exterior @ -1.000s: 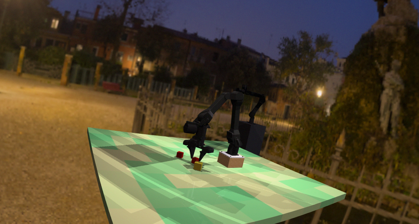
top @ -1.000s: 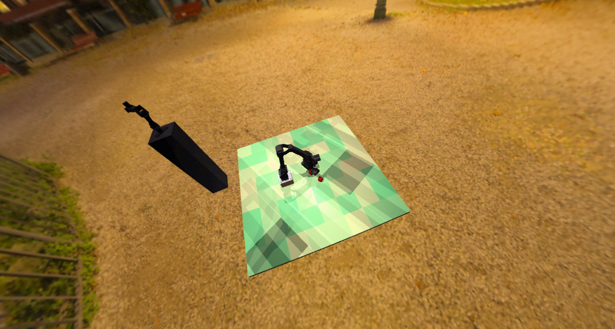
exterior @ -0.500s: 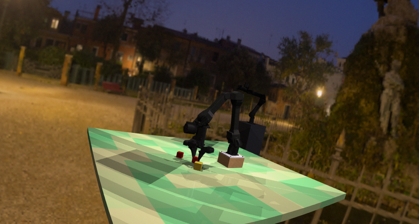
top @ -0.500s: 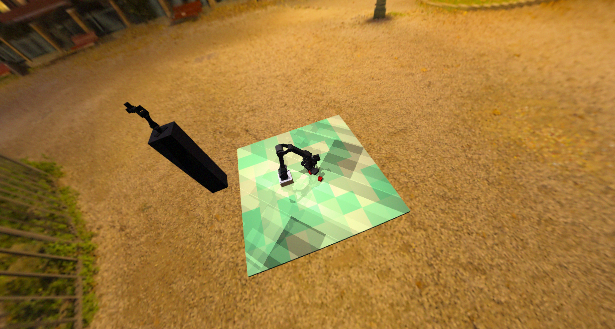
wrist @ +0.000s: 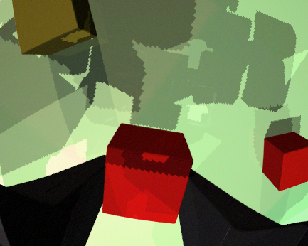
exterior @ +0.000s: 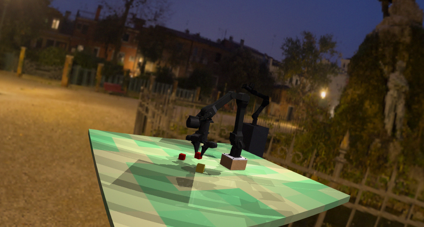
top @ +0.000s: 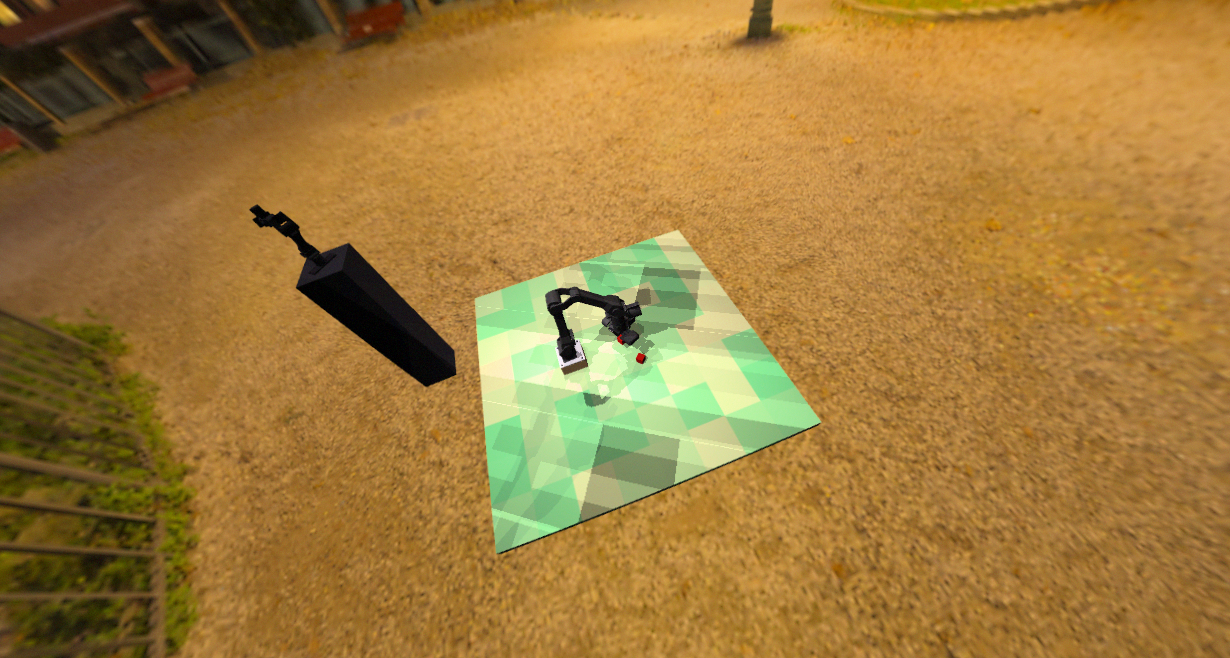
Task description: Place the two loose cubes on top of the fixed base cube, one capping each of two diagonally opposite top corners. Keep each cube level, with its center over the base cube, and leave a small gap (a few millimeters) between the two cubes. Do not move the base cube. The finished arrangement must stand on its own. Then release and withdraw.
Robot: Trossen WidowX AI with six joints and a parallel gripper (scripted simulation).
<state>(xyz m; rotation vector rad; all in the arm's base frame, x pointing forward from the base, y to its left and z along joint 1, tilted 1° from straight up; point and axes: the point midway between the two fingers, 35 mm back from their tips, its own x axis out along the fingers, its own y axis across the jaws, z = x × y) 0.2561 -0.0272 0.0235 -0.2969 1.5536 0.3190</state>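
Now: gripper tip 4 cm short of the yellow base cube, 10 cm to the right of it and 4 cm above it.
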